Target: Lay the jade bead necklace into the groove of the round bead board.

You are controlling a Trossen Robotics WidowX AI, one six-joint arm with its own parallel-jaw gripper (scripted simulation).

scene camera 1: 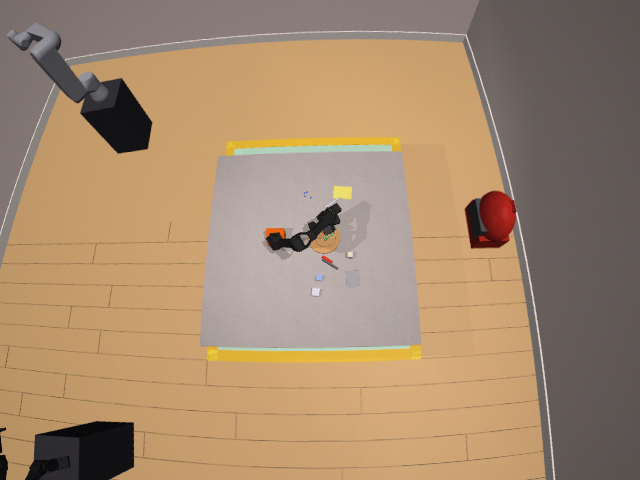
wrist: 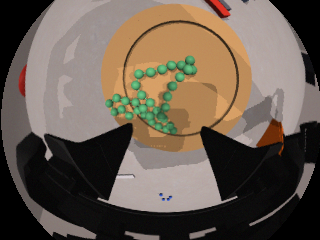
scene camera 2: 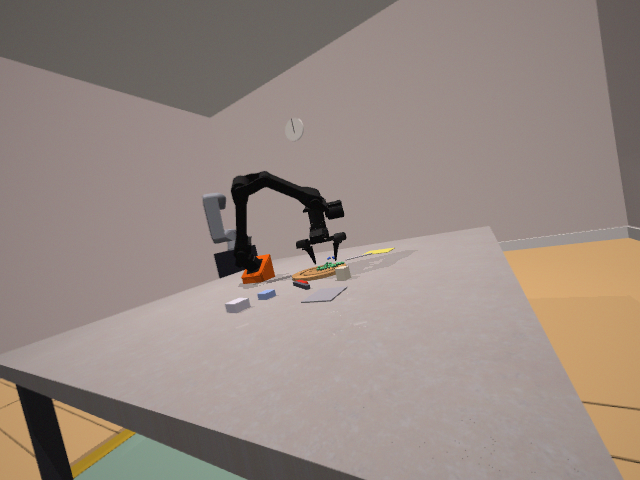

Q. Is the gripper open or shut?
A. Open.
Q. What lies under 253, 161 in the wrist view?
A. The gripper.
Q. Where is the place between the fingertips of the gripper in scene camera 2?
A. At 325, 262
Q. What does the gripper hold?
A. Nothing.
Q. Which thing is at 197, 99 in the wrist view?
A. A round wooden bead board.
